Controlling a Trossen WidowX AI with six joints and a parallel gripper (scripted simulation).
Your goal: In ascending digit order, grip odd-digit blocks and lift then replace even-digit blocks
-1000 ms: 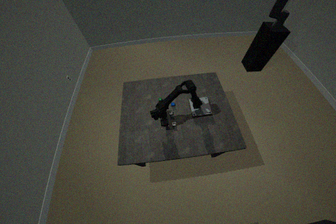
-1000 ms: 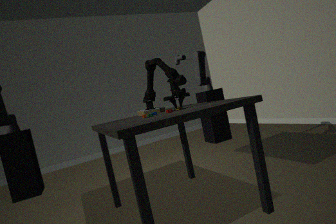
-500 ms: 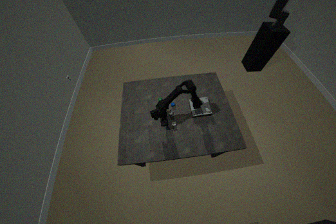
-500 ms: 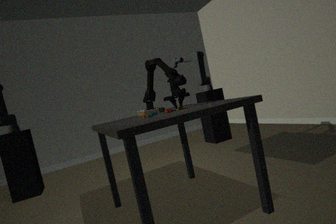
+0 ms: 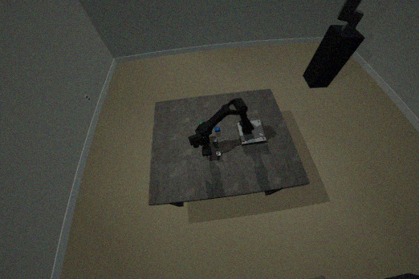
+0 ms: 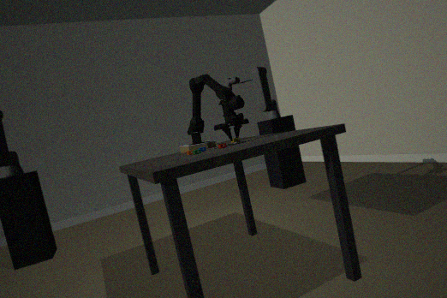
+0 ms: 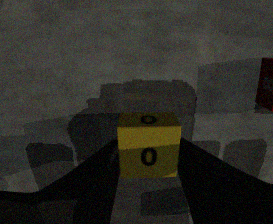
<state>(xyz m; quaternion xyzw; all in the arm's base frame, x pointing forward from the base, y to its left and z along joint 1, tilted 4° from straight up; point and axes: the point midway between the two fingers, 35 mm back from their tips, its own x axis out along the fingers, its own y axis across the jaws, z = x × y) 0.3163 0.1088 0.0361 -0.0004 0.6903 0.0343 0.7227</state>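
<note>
My gripper tip is now 7 cm past the grey block, 6 cm to the left of it and 1 cm above it. From my gripper tip the other things lie so: red block 4 cm ahead, 9 cm to the right, 1 cm below; then yellow block right at my gripper tip; then white block 8 cm behind, 5 cm to the left, 1 cm below.
</note>
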